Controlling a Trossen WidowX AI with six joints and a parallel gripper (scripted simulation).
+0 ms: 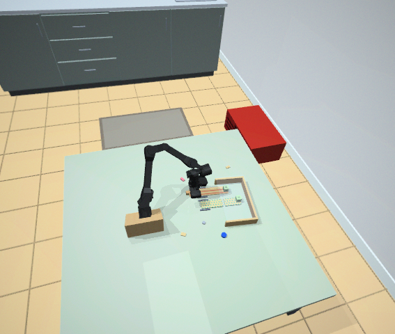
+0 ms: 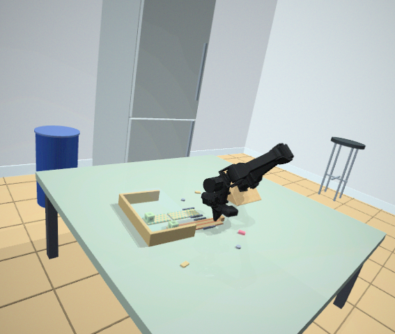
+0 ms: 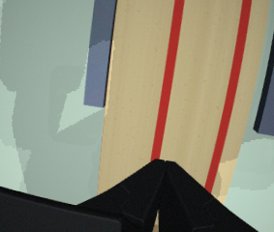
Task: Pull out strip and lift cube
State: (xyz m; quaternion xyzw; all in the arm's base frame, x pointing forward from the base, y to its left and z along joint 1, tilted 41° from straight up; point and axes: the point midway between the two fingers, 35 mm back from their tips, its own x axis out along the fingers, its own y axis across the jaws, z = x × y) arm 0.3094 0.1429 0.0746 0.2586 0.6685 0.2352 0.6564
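Now: the pink piece 12 cm to the left of my gripper tip and 5 cm behind it. The rest, counted from my gripper tip: tan block (4 cm behind); then blue disc (32 cm to the right, 11 cm ahead).
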